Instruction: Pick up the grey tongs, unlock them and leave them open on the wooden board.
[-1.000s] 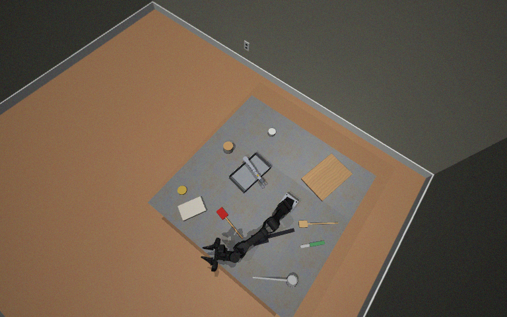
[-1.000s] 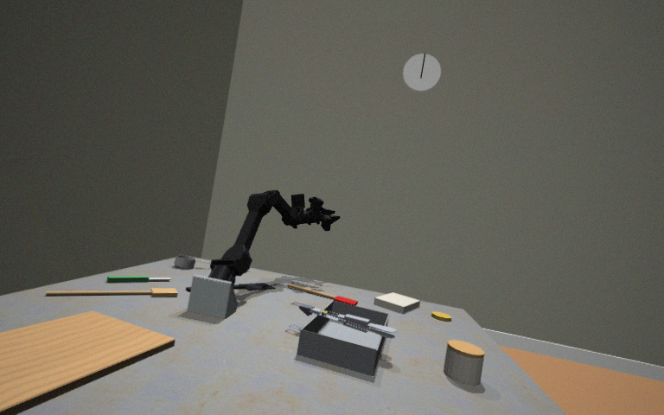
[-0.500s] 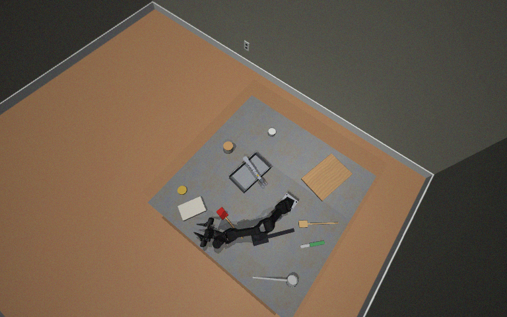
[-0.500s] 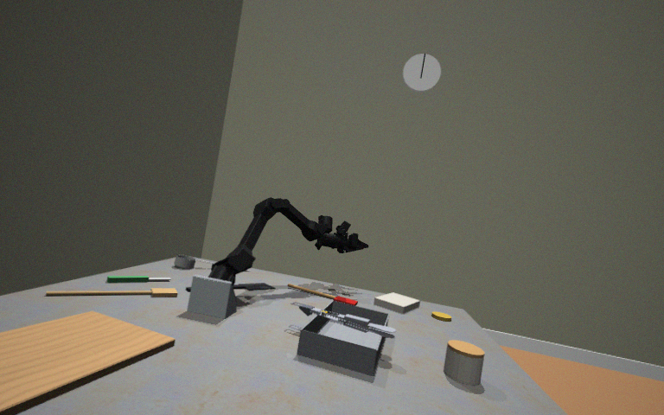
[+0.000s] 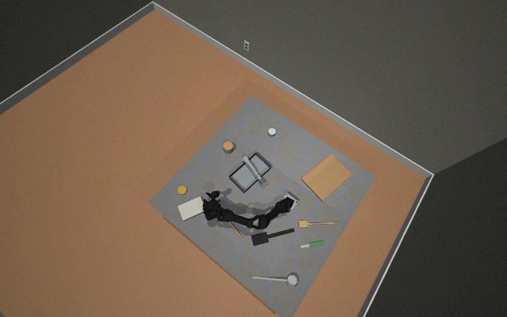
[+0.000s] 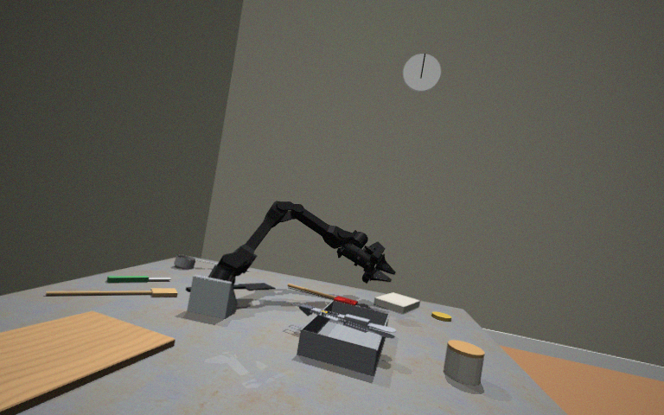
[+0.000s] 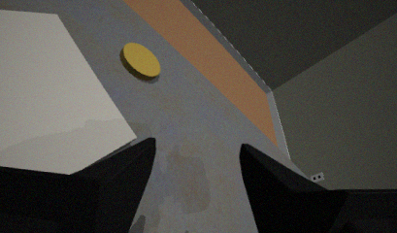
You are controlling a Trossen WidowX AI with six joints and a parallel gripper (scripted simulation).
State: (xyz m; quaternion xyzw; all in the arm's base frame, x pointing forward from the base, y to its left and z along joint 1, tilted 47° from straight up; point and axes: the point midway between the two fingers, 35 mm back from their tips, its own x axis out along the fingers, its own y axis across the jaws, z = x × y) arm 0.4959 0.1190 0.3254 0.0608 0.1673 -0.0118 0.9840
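My gripper tip is 36 cm to the left of the yellow lock piece, 23 cm past it and 6 cm above it. From my gripper tip the other things lie so: yellow disc 21 cm ahead, 12 cm below, 4 cm to the left; white block 11 cm to the left, 11 cm below, 6 cm ahead; red spatula 22 cm behind, 12 cm below, 4 cm to the left.
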